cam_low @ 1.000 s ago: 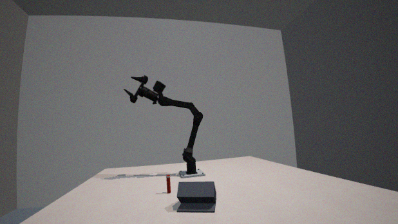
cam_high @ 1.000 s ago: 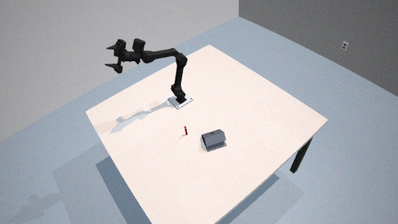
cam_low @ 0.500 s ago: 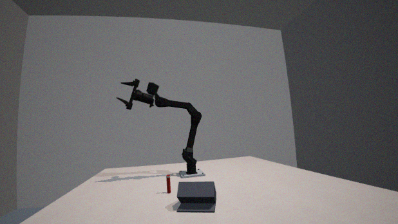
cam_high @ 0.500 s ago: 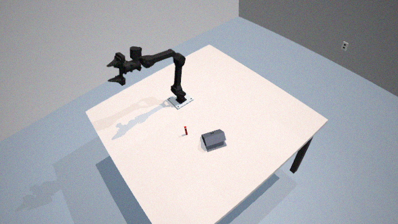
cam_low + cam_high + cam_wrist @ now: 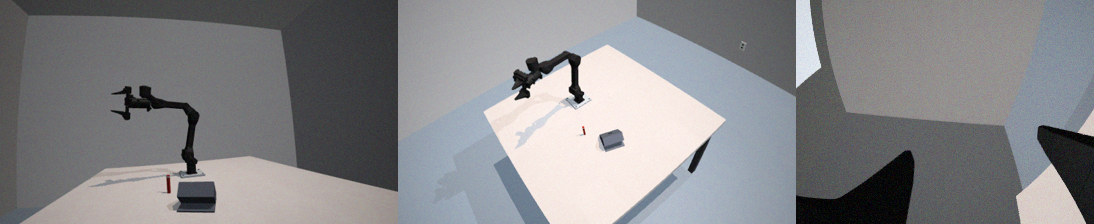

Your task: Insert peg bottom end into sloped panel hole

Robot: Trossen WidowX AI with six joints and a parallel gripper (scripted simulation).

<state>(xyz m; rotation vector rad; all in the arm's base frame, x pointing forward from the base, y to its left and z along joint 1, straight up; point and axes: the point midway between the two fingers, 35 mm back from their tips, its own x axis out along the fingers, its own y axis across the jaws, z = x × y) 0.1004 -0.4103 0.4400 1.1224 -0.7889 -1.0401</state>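
Now: the peg 390 mm below my gripper tip, 280 mm to the left of it and 170 mm ahead of it. The rest, counted from my gripper tip: dark grey sloped panel: 420 mm below, 380 mm to the left, 330 mm ahead.
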